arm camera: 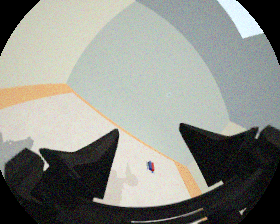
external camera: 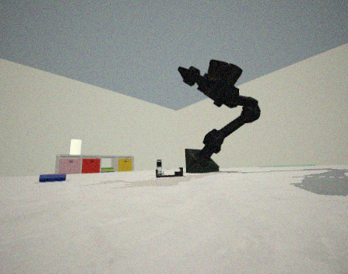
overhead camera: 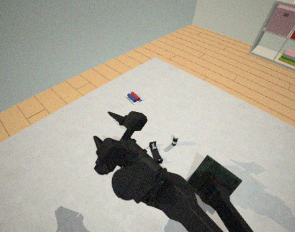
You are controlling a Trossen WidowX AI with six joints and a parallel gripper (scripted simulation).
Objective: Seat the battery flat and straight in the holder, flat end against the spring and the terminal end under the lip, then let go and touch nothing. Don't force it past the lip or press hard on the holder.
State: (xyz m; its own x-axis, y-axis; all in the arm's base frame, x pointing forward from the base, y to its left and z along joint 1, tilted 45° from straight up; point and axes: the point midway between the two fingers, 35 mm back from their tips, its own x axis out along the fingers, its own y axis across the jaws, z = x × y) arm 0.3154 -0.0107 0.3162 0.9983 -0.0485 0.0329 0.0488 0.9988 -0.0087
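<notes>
Right now my gripper tip is 11 cm past the battery, 28 cm to the left of it and 28 cm above it.
</notes>
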